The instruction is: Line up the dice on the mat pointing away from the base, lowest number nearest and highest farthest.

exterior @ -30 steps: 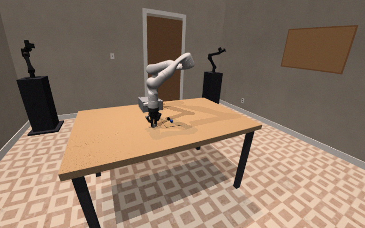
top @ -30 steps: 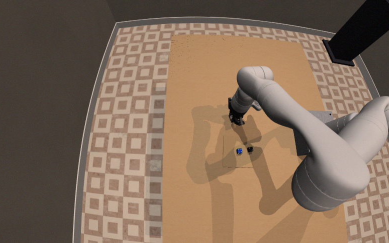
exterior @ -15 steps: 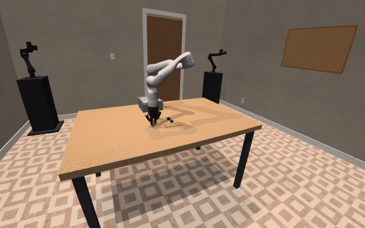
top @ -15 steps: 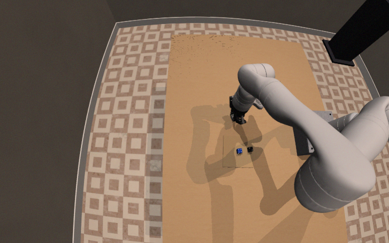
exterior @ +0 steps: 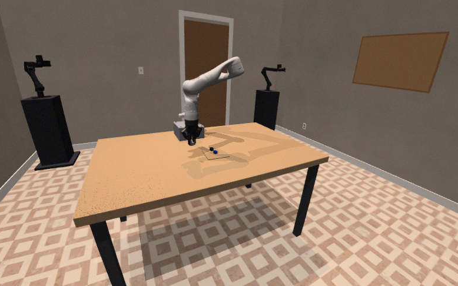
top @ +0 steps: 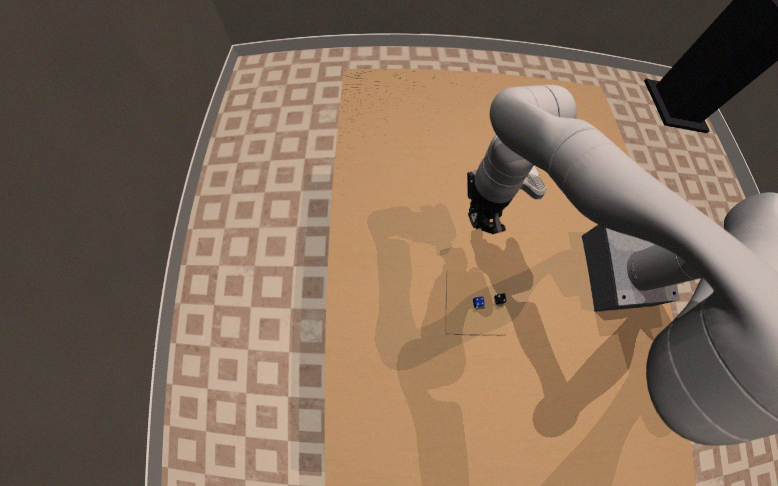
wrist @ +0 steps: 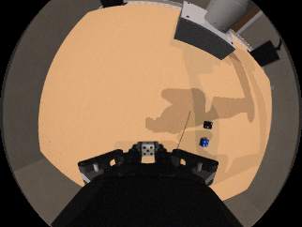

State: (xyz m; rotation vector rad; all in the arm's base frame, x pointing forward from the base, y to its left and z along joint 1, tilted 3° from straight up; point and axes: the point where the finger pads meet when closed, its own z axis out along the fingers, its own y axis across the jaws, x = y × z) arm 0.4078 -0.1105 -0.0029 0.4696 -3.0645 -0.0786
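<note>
Right now my hand is 160 mm to the right of the blue die, 100 mm above it and 20 mm past it. Round my hand: mat 160 mm to the left, 110 mm below, 20 mm behind; then black die 150 mm to the left, 100 mm below, 70 mm behind; then white die 10 mm below.
</note>
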